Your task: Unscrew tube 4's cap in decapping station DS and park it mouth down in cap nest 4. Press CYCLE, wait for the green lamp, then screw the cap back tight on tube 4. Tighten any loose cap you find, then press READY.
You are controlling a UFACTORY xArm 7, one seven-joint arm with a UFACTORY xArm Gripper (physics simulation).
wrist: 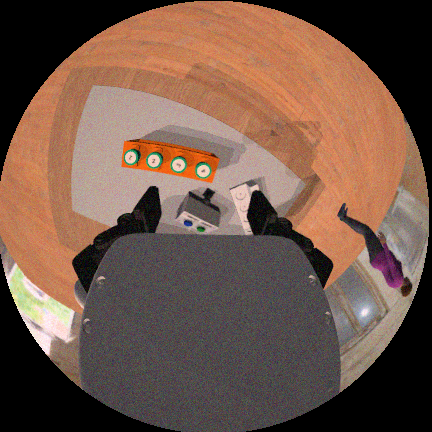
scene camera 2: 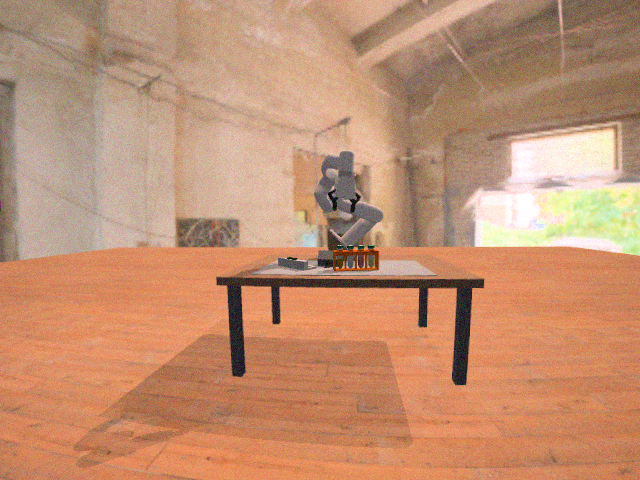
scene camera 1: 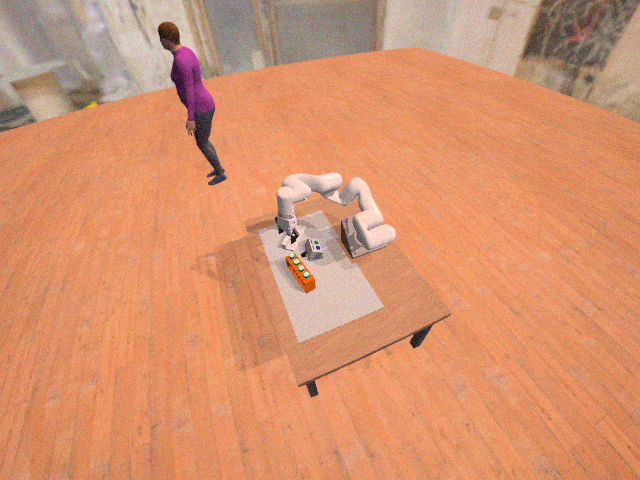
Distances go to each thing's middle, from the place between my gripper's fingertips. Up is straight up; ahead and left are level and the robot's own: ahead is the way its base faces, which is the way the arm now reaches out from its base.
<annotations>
I see the grey control box (wrist: 198, 210) 250 mm below my hand, 140 mm behind it and 90 mm to the right of it.
</annotations>
